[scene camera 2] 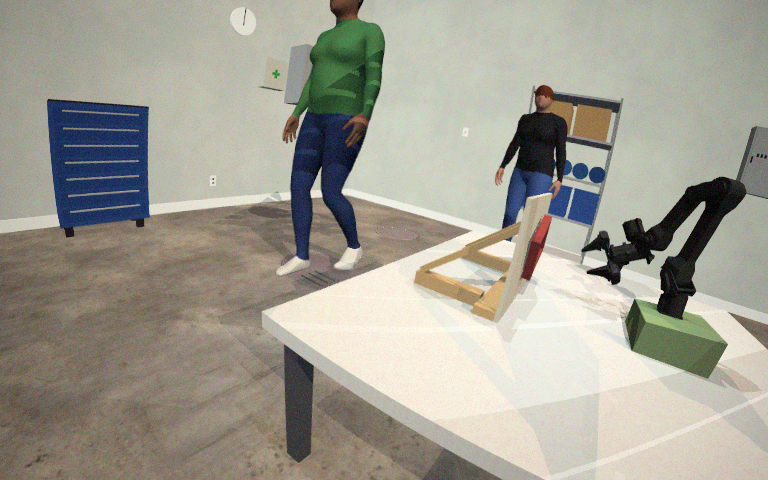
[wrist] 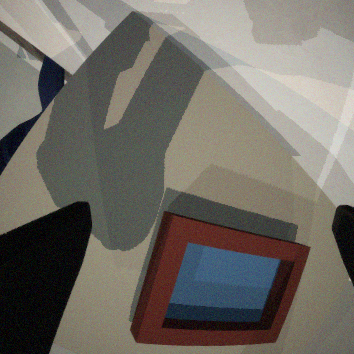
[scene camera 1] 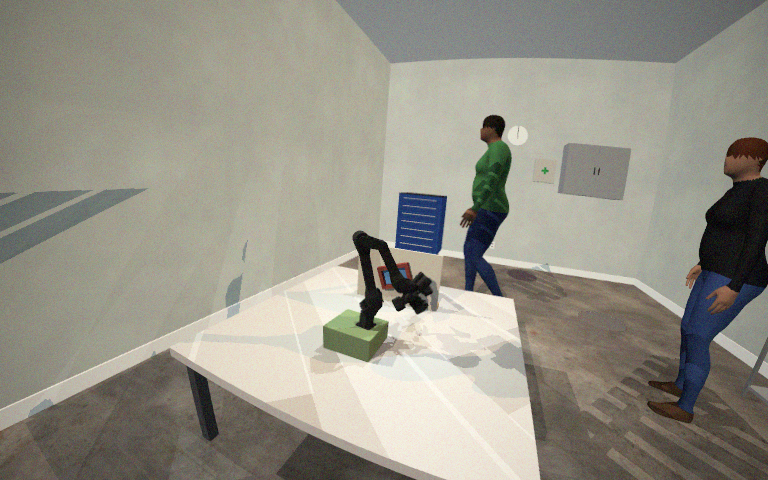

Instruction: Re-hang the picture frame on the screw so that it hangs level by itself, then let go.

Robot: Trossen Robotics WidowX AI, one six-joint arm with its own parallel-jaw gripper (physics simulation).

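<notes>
The picture frame (scene camera 1: 393,266) (scene camera 2: 536,249) (wrist: 162,270) has a red border around a blue picture. It is against the front of the upright beige board (scene camera 1: 431,262) (scene camera 2: 519,254) (wrist: 235,135). In scene camera 1 it is tilted, its right side higher than its left relative to the board's top edge. The screw does not show, and what bears the frame is hidden. My black gripper (scene camera 1: 413,294) (scene camera 2: 586,260) (wrist: 218,217) is open and empty, in front of the board and apart from the frame. In the wrist view the frame appears low, between the two fingers.
The arm stands on a green block (scene camera 1: 345,340) (scene camera 2: 673,345) on the white table (scene camera 1: 339,396) (scene camera 2: 396,345). Wooden braces (scene camera 2: 450,288) extend behind the board. A person in green (scene camera 1: 492,175) (scene camera 2: 345,73) stands beyond the table; another in black (scene camera 1: 739,226) (scene camera 2: 536,141) stands farther off.
</notes>
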